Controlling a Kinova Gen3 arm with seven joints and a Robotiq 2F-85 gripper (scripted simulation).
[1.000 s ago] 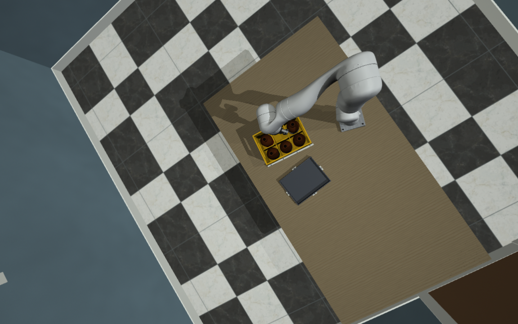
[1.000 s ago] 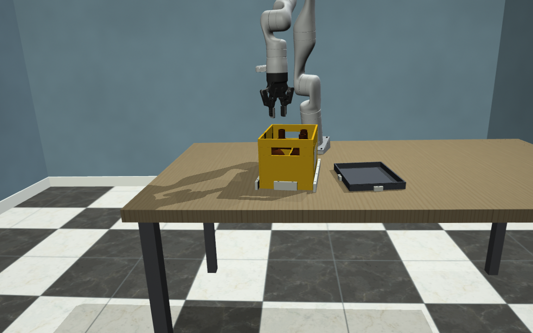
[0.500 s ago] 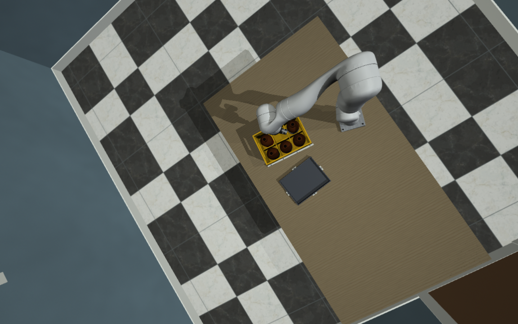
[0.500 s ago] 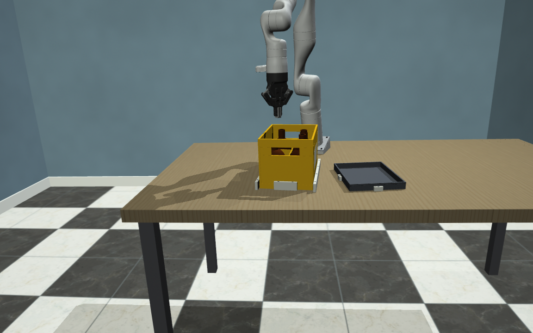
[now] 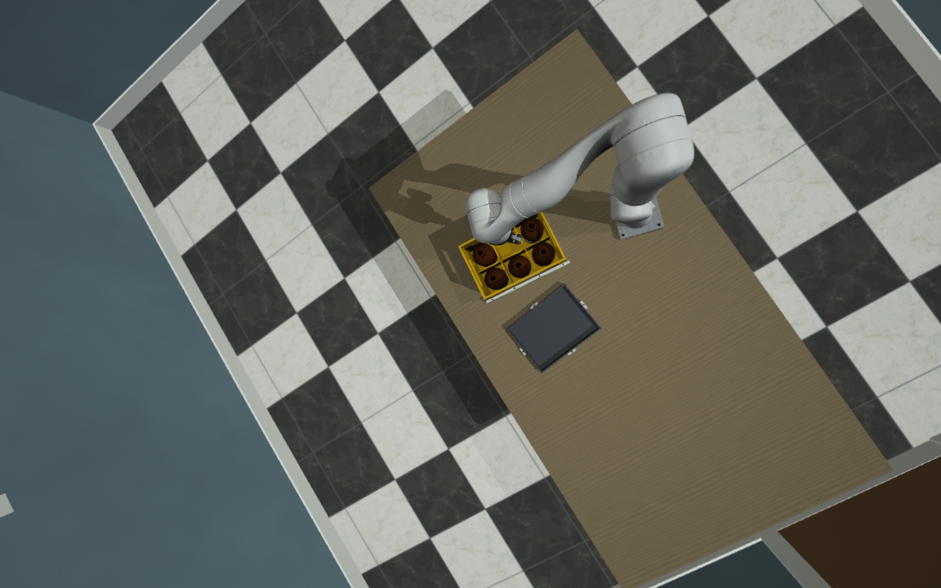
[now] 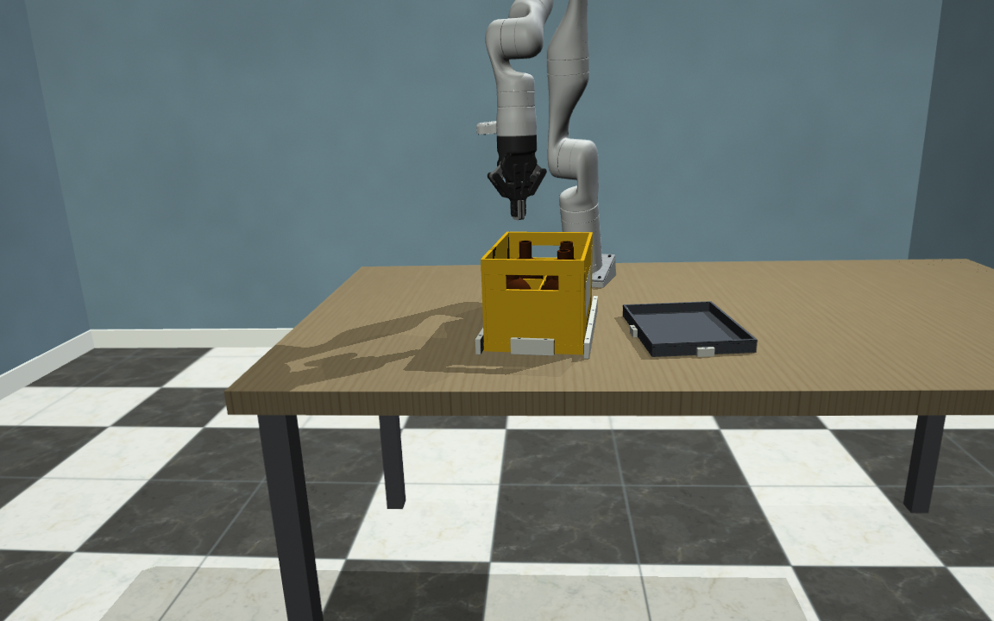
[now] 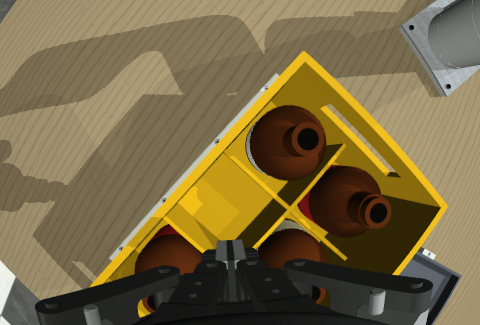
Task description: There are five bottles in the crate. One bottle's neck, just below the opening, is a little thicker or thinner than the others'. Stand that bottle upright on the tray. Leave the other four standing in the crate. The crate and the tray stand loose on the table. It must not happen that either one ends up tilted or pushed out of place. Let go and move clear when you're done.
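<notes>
My gripper is now 16 cm above the yellow crate, 4 cm to the right of it and 1 cm short of it. The rest, counted from my hand: brown bottle 16 cm below, 11 cm to the left, 6 cm behind; dark tray 31 cm to the left, 23 cm below, 9 cm ahead.
</notes>
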